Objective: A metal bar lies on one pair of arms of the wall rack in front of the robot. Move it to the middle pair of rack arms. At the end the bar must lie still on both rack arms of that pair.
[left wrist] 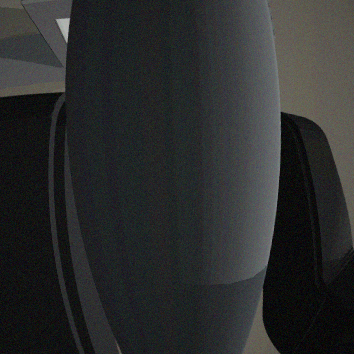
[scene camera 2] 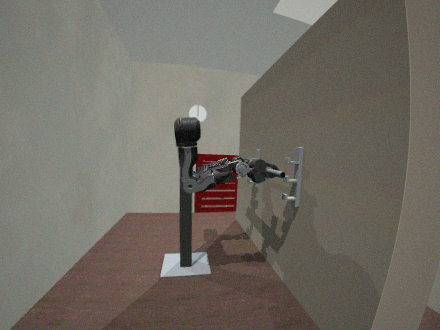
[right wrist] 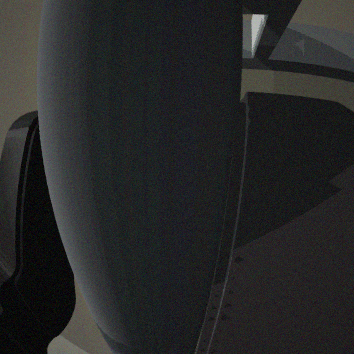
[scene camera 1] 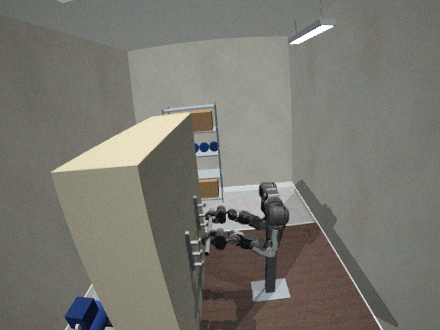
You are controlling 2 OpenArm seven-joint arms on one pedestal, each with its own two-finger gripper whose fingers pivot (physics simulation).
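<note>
The grey metal bar (scene camera 1: 207, 247) (scene camera 2: 277, 173) is off the wall, roughly level, in both grippers. It fills the middle of the left wrist view (left wrist: 175, 150) and the right wrist view (right wrist: 140, 150), with dark finger parts on both sides. My left gripper (scene camera 1: 208, 239) and my right gripper (scene camera 1: 209, 217) (scene camera 2: 267, 171) are shut on it. The wall rack (scene camera 1: 189, 252) (scene camera 2: 299, 172) has three arms on each upright. The bar's end in scene camera 2 is close to the middle rack arm's (scene camera 2: 293, 180) tip, about at its height. Contact there cannot be told; the far pair is partly hidden.
The tall wall block (scene camera 1: 165, 200) (scene camera 2: 350, 150) stands behind the rack. A shelf unit (scene camera 1: 219, 165) with boxes stands at the back in scene camera 1. A red cabinet (scene camera 2: 216, 200) stands behind the robot's pedestal (scene camera 1: 270, 275) (scene camera 2: 185, 225) in scene camera 2.
</note>
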